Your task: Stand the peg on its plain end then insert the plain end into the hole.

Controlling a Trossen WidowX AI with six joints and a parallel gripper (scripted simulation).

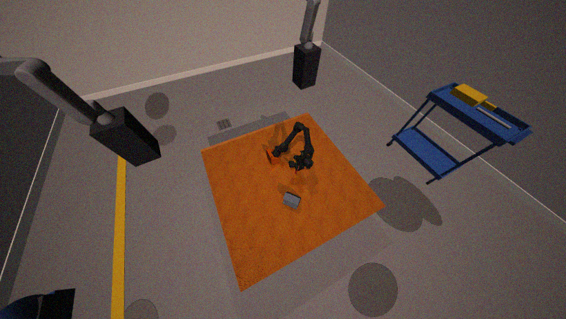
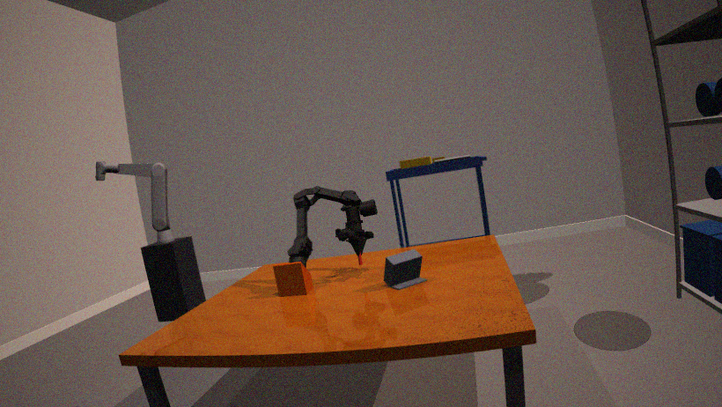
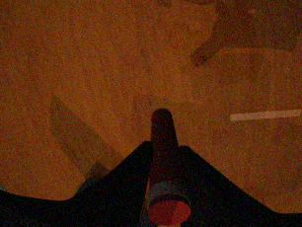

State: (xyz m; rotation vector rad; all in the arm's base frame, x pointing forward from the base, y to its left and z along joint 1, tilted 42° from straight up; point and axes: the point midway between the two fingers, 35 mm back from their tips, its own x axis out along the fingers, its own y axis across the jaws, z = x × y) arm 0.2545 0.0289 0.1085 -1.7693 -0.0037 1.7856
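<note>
Right now my gripper tip is 19 cm short of the grey sloped panel, 16 cm to the left of it and 4 cm above it. The rest, counted from my gripper tip: red peg: 2 cm above.
</note>
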